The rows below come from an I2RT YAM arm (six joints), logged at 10 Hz.
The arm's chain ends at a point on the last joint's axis. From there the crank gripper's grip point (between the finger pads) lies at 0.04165 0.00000 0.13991 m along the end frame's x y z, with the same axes.
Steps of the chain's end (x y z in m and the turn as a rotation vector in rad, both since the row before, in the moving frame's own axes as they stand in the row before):
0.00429 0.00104 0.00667 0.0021 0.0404 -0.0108
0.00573 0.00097 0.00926 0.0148 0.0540 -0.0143
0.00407 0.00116 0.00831 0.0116 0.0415 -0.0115
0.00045 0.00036 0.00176 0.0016 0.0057 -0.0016
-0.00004 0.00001 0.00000 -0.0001 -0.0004 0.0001
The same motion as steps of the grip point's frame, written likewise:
0.00990 0.00027 0.00487 0.0021 0.0404 -0.0108
0.01320 -0.00173 0.00679 0.0148 0.0540 -0.0143
0.00983 -0.00096 0.00645 0.0116 0.0415 -0.0115
0.00125 0.00007 0.00152 0.0016 0.0057 -0.0016
-0.00010 0.00003 0.00002 -0.0001 -0.0004 0.0001

